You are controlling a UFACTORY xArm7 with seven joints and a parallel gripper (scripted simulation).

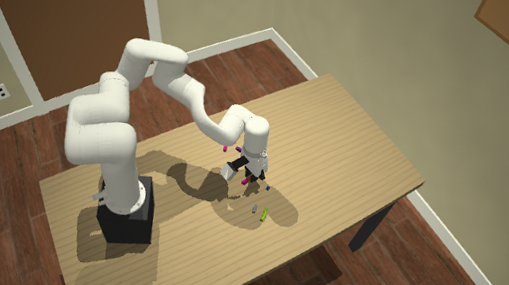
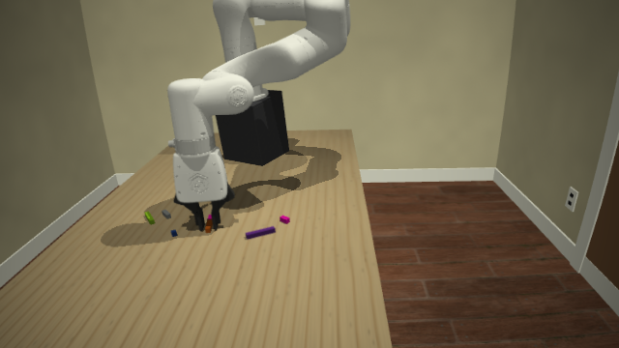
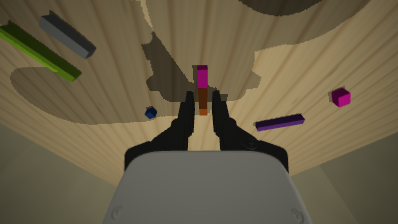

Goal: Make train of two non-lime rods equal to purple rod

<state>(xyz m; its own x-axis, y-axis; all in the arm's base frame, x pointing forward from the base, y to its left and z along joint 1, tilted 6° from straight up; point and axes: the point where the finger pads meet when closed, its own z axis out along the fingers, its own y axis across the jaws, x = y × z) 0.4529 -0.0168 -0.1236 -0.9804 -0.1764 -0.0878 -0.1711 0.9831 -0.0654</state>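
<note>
Now: hand 2 cm above the orange rod. The rest, counted from my hand: grey rod (5 cm behind, 12 cm to the right, 2 cm below); small blue rod (3 cm ahead, 7 cm to the right, 2 cm below); purple rod (3 cm ahead, 12 cm to the left, 2 cm below).
</note>
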